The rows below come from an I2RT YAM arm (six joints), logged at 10 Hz.
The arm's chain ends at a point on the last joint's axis. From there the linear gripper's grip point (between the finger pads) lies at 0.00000 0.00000 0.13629 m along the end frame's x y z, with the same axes.
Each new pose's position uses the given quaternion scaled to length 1; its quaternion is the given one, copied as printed.
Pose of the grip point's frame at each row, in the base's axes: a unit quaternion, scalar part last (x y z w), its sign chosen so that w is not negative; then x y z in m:
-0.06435 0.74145 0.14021 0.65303 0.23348 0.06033 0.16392
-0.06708 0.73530 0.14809 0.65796 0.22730 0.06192 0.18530
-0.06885 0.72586 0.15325 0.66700 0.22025 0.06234 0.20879
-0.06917 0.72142 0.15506 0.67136 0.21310 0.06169 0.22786
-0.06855 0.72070 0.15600 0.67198 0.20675 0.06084 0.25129
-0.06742 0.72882 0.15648 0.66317 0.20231 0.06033 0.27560
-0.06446 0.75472 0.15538 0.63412 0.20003 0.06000 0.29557
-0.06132 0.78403 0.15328 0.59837 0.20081 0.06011 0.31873
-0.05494 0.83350 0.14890 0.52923 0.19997 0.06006 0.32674
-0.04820 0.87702 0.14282 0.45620 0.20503 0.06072 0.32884
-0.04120 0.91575 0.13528 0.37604 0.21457 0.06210 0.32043
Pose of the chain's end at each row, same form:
-0.06435 0.74145 0.14021 0.65303 0.10396 0.02054 0.17861
-0.06708 0.73530 0.14809 0.65796 0.09814 0.02021 0.19761
-0.06885 0.72586 0.15325 0.66700 0.09116 0.01950 0.21741
-0.06917 0.72142 0.15506 0.67136 0.08400 0.01854 0.23474
-0.06855 0.72070 0.15600 0.67198 0.07766 0.01764 0.25786
-0.06742 0.72882 0.15648 0.66317 0.07344 0.01706 0.28534
-0.06446 0.75472 0.15538 0.63412 0.07231 0.01689 0.31567
-0.06132 0.78403 0.15328 0.59837 0.07549 0.01735 0.35102
-0.05494 0.83350 0.14890 0.52923 0.08196 0.01830 0.38064
-0.04820 0.87702 0.14282 0.45620 0.09785 0.02058 0.40284
-0.04120 0.91575 0.13528 0.37604 0.12222 0.02411 0.41319

